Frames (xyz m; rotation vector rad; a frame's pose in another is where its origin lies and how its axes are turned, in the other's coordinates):
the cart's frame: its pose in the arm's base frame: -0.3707 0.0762 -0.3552 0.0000 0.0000 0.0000
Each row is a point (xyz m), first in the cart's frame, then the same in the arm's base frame.
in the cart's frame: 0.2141 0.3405 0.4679
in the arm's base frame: -0.1566 0.4167 0.1127
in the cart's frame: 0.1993 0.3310 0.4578
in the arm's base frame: -0.1714 0.4072 0.1026
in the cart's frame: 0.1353 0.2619 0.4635
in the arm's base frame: -0.2354 0.3381 0.1083
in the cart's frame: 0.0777 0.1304 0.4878
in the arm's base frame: -0.2930 0.2066 0.1326
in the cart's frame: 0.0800 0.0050 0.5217
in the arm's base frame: -0.2907 0.0812 0.1665
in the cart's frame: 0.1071 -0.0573 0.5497
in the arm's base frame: -0.2636 0.0189 0.1945
